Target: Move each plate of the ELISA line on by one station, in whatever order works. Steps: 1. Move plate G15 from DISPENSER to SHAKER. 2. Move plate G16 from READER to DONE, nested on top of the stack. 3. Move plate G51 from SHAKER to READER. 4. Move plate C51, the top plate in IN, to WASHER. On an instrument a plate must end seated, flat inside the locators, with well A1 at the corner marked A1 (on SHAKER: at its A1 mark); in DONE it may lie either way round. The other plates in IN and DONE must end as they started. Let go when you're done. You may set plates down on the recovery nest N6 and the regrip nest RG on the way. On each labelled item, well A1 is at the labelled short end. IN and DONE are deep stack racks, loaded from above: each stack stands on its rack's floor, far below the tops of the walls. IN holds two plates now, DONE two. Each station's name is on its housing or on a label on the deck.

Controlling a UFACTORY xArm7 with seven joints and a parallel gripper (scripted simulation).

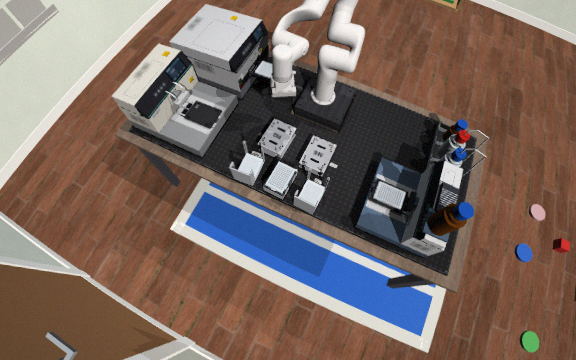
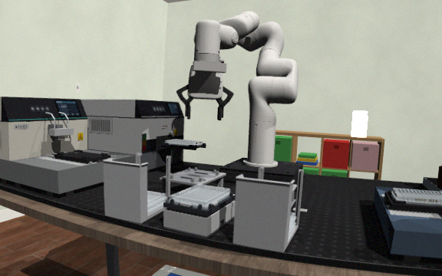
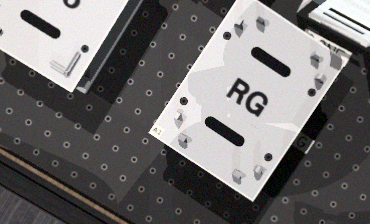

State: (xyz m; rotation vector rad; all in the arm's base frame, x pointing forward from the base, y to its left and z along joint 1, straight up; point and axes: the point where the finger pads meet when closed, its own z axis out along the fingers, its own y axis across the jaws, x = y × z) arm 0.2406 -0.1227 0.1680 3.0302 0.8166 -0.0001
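Now: hand 23 cm past the reader's dark tray, 18 cm to the left of it and 12 cm above it. From my hand the other things lie so: plate C51: 28 cm ahead, 26 cm to the left, 19 cm below; washer nest: 37 cm to the right, 14 cm below, 13 cm ahead; DONE label: 22 cm below, 18 cm ahead, 5 cm to the right.
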